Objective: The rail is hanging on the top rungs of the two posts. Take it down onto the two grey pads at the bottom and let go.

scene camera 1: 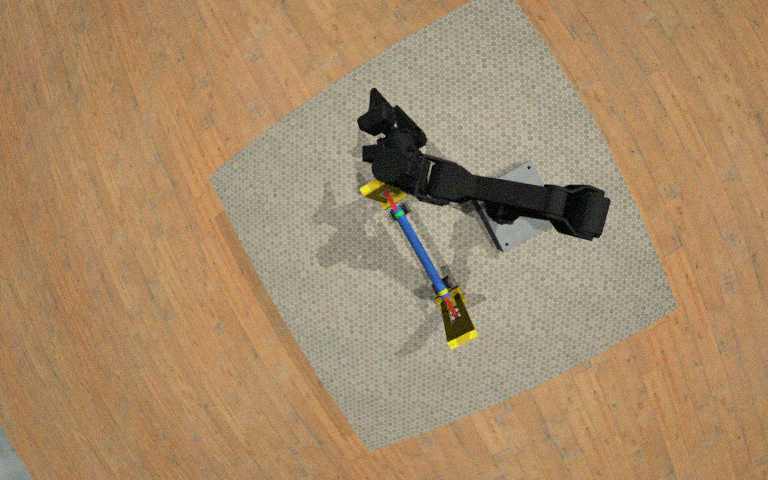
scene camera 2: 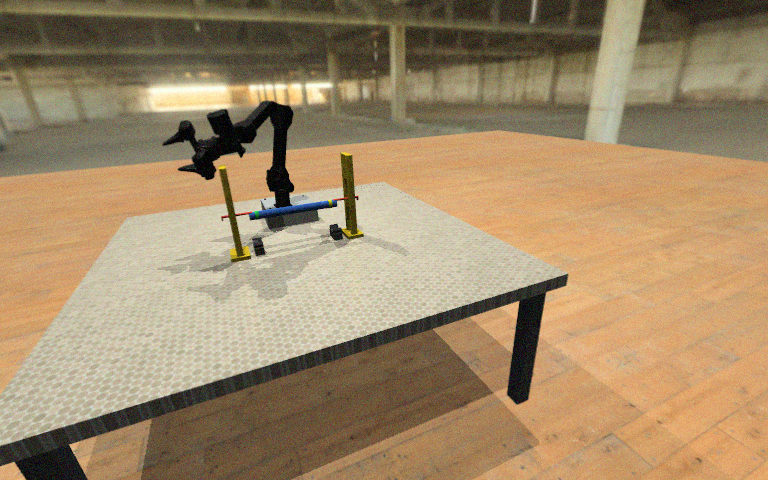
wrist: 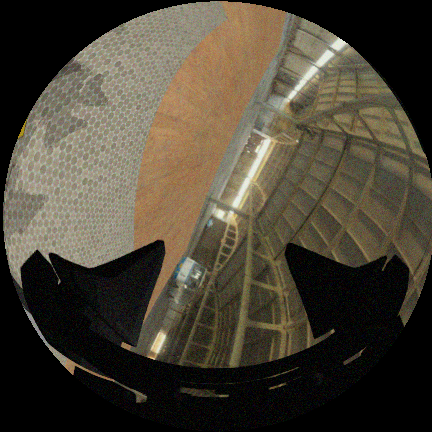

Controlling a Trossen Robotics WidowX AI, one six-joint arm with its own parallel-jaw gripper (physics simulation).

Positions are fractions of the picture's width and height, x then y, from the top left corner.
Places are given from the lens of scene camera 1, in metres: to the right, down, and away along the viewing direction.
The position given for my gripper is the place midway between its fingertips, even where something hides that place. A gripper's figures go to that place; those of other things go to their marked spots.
my gripper (scene camera 1: 0.50,0.21): 0.00, -0.30, 0.53
yellow post (scene camera 1: 0.60,0.69): 0.18, 0.21, 0.60
